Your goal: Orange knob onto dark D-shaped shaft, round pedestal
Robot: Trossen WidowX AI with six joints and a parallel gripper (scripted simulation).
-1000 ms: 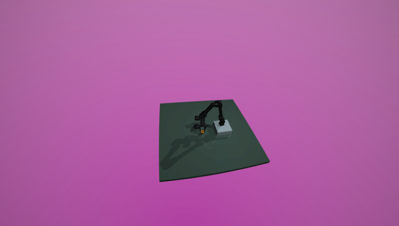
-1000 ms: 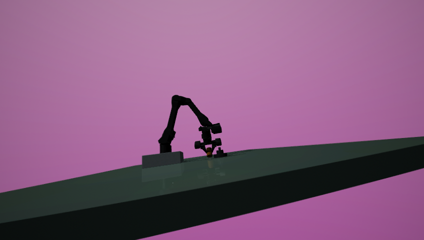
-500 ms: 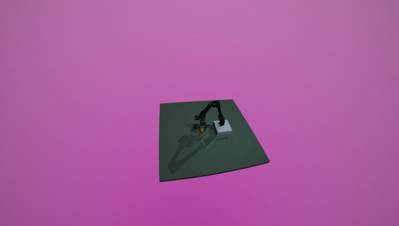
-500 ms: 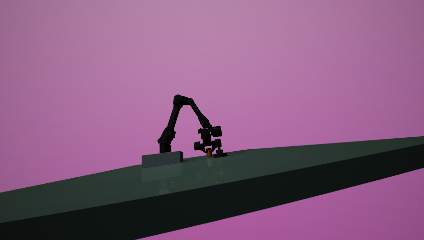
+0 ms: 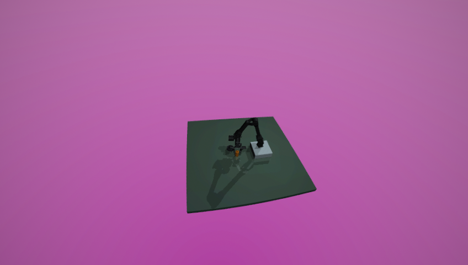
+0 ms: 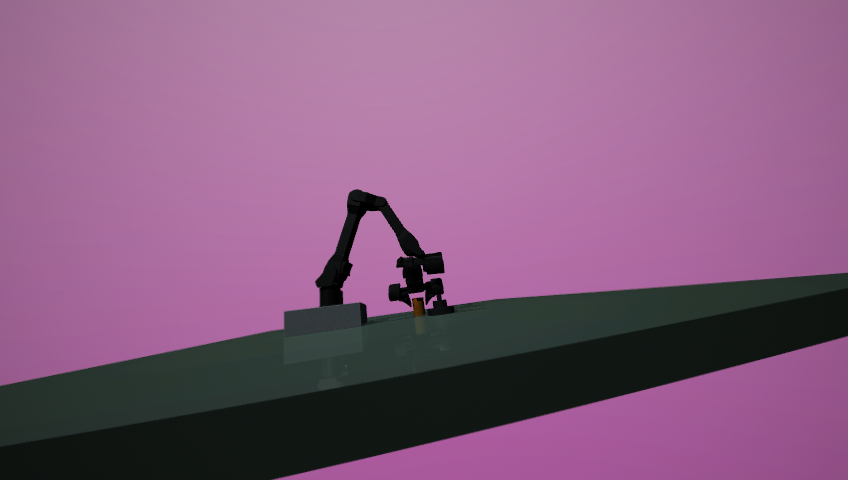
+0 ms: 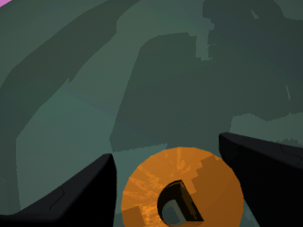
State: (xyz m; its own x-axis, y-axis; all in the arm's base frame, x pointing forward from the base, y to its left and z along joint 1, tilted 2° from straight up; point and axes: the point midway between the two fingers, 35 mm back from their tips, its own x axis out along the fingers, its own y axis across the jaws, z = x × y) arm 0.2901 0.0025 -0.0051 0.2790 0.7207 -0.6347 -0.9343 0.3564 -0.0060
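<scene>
Now: the orange knob 3 cm to the right of my gripper tip and 1 cm behind it. The rest, counted from my gripper tip: round dark pedestal 14 cm to the right, 2 cm ahead.
</scene>
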